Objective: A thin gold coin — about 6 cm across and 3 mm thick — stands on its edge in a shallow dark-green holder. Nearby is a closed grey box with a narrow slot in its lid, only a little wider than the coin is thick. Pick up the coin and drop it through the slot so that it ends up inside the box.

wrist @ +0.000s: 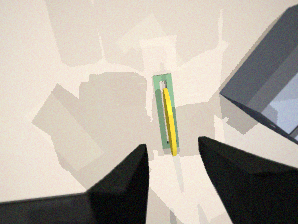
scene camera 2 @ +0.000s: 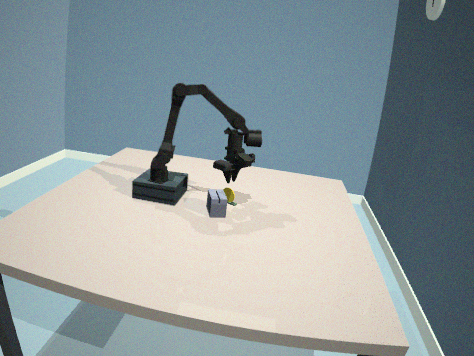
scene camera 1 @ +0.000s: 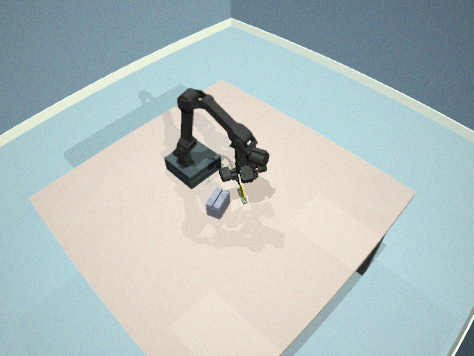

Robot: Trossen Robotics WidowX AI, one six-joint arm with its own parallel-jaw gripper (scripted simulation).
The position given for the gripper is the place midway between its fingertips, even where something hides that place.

In view: the gripper (scene camera 2: 230, 182).
The gripper shows as well in the wrist view (wrist: 172, 147).
